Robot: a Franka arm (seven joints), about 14 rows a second.
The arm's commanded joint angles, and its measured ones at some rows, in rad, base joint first. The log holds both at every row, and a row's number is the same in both.
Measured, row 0: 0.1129, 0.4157, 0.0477, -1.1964, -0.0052, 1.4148, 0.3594
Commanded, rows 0 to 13: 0.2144, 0.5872, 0.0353, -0.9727, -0.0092, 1.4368, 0.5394; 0.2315, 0.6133, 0.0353, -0.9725, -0.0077, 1.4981, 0.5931; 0.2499, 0.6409, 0.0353, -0.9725, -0.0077, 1.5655, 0.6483; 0.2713, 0.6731, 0.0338, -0.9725, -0.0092, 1.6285, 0.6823; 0.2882, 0.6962, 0.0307, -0.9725, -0.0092, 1.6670, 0.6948; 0.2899, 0.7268, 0.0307, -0.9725, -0.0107, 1.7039, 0.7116; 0.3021, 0.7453, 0.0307, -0.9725, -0.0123, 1.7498, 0.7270; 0.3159, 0.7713, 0.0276, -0.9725, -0.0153, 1.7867, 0.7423; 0.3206, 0.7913, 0.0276, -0.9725, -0.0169, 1.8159, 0.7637; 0.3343, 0.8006, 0.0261, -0.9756, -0.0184, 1.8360, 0.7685; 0.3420, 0.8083, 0.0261, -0.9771, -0.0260, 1.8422, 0.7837; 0.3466, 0.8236, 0.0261, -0.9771, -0.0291, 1.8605, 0.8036; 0.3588, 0.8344, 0.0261, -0.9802, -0.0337, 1.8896, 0.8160; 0.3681, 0.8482, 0.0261, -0.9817, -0.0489, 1.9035, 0.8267
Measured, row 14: 0.3366, 0.8117, 0.0423, -1.0300, -0.0180, 1.8841, 0.7777
